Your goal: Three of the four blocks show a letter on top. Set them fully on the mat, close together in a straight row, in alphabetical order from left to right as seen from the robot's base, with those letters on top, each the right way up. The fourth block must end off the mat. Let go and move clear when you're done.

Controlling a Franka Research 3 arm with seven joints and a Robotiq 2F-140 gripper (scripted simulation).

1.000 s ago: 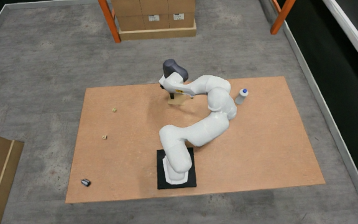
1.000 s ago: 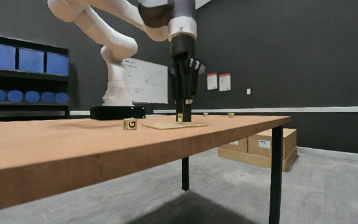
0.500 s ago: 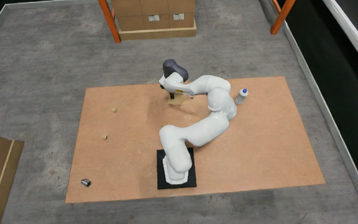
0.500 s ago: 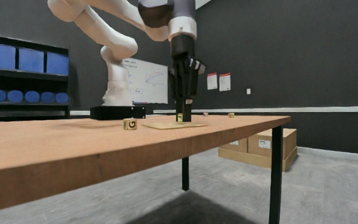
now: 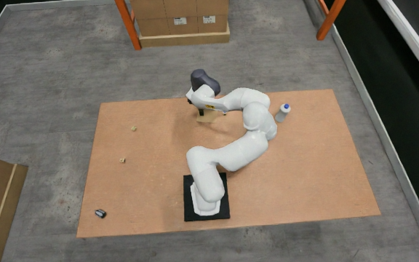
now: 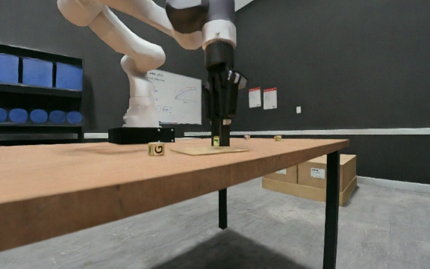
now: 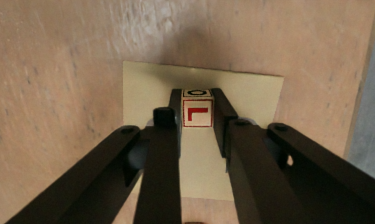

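My gripper is now 4 cm to the left of the pale yellow mat and 4 cm above it. From my hand the other things lie so: block: 12 cm behind, 47 cm to the left, 3 cm below; then white bottle: 6 cm behind, 55 cm to the right, 4 cm above; then black object: 66 cm behind, 61 cm to the left, 3 cm below.
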